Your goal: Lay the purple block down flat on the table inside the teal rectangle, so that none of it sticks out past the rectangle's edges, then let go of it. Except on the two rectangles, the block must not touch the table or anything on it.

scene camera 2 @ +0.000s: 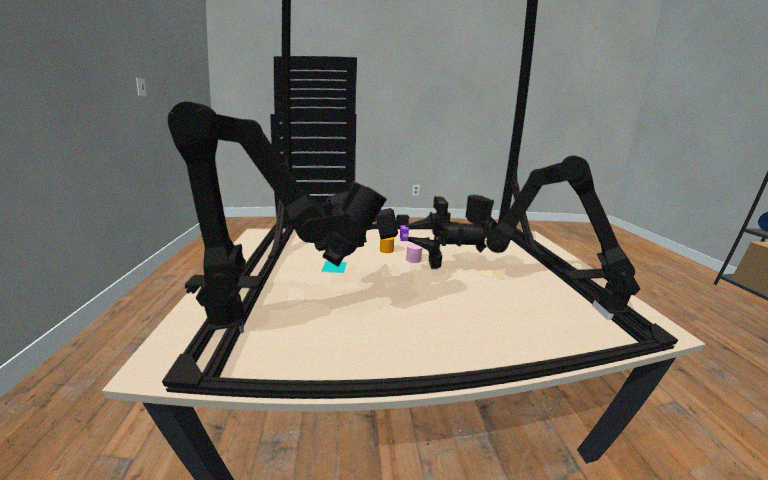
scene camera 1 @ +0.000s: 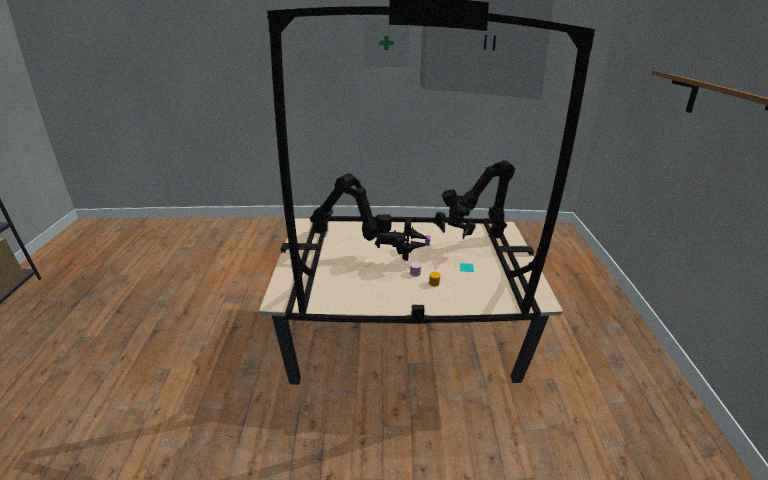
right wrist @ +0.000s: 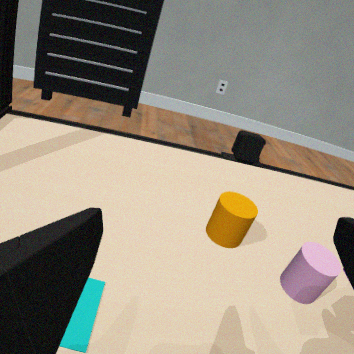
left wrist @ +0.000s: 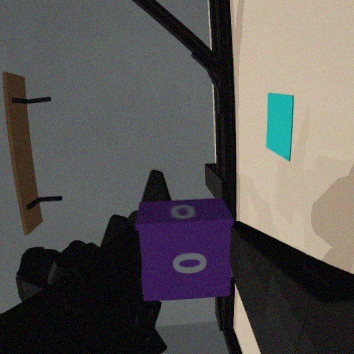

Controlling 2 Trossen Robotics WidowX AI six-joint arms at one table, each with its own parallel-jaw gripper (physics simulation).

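Pixels of known places: left gripper, between the fingertips: point(scene camera 2: 405, 232) point(scene camera 1: 426, 241) point(left wrist: 183, 235); right gripper, between the fingertips: point(scene camera 1: 453, 235) point(right wrist: 222, 225) point(left wrist: 141, 188); left arm's base, origin of its link: point(scene camera 2: 611, 305) point(scene camera 1: 320, 230); right arm's base, origin of its link: point(scene camera 2: 225, 318) point(scene camera 1: 496, 234).
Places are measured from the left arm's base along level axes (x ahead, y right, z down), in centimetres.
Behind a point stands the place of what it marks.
The purple block point(scene camera 1: 428, 240) @[y 20.9, x 53.0, z -10.8 cm] point(scene camera 2: 404, 232) @[y 17.7, x 52.8, z -10.6 cm] point(left wrist: 185, 260) @[y 19.4, x 51.7, z -9.8 cm] is held in the air, apart from the table. My left gripper point(scene camera 1: 427, 240) @[y 20.0, x 52.4, z -9.8 cm] point(scene camera 2: 406, 232) @[y 20.0, x 52.4, z -9.8 cm] point(left wrist: 183, 235) @[y 20.0, x 52.4, z -9.8 cm] is shut on it and points roughly level toward the right in scene camera 1. The teal rectangle point(scene camera 1: 466, 267) @[y 21.3, x 71.2, z 1.8 cm] point(scene camera 2: 334, 267) @[y 20.8, x 71.3, z 1.8 cm] point(left wrist: 281, 125) @[y 21.3, x 70.4, z 1.8 cm] point(right wrist: 90, 315) @[y 21.0, x 68.6, z 1.8 cm] lies on the table to the right of the block in scene camera 1, with part hidden by a finger in the right wrist view. My right gripper point(scene camera 1: 453, 232) @[y 17.8, x 64.1, z -12.1 cm] point(right wrist: 222, 225) @[y 17.8, x 64.1, z -12.1 cm] is open and empty, above the table behind the teal rectangle in scene camera 1.
A pink cylinder point(scene camera 1: 415, 269) @[y 30.2, x 48.2, z -1.9 cm] point(scene camera 2: 414, 253) @[y 25.6, x 48.5, z -1.2 cm] point(right wrist: 310, 274) @[y 26.2, x 49.8, z -1.9 cm] and an orange cylinder point(scene camera 1: 434, 279) @[y 36.3, x 56.1, z -1.8 cm] point(scene camera 2: 386, 245) @[y 31.8, x 56.6, z -0.8 cm] point(right wrist: 231, 220) @[y 32.0, x 57.2, z -1.8 cm] stand left of the teal rectangle in scene camera 1. A pale yellow rectangle point(scene camera 1: 367, 260) @[y 20.8, x 26.6, z 1.8 cm] point(scene camera 2: 492, 273) @[y 20.0, x 25.8, z 1.8 cm] lies farther left there. A black frame surrounds the table.
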